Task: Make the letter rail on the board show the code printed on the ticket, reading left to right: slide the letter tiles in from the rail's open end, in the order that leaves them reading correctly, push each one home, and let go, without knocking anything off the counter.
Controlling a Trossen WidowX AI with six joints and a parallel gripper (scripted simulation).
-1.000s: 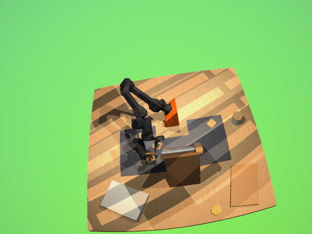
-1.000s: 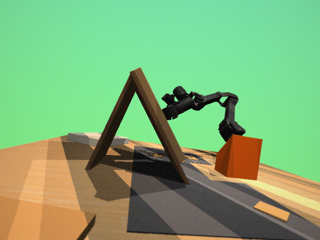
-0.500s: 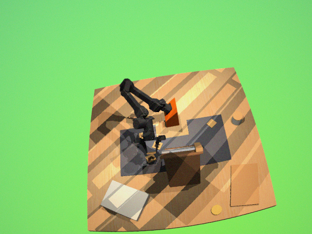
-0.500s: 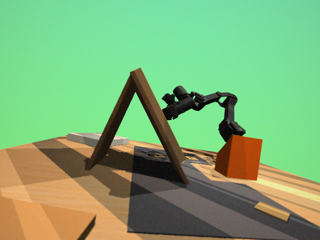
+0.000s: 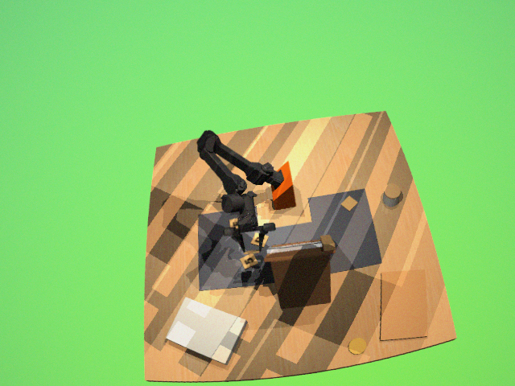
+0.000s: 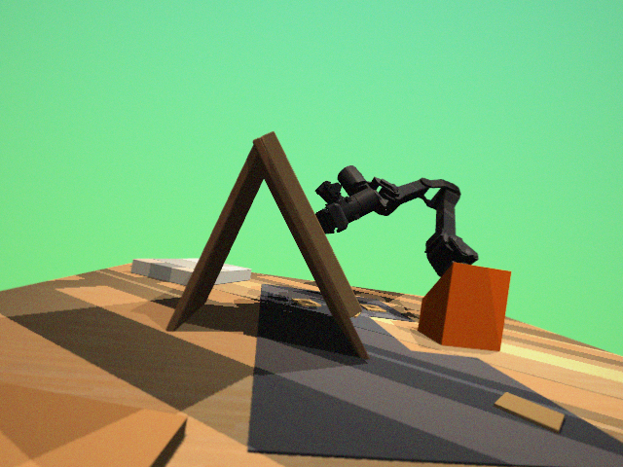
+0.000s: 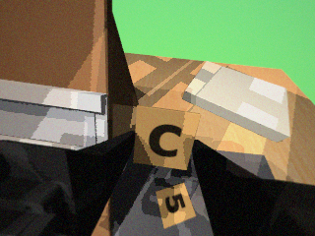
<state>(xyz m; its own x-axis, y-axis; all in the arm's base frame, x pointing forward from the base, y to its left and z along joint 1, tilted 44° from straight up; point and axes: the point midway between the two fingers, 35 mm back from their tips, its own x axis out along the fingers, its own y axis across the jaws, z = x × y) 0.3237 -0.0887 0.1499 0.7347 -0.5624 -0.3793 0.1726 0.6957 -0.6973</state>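
My gripper tip is 180 mm to the right of the white ticket, 80 mm above it and 20 mm past it. Also, from my gripper tip: dark mat: 170 mm below, 140 mm to the left, 140 mm behind; then flat tan slab: 530 mm to the left, 350 mm ahead, 160 mm below.
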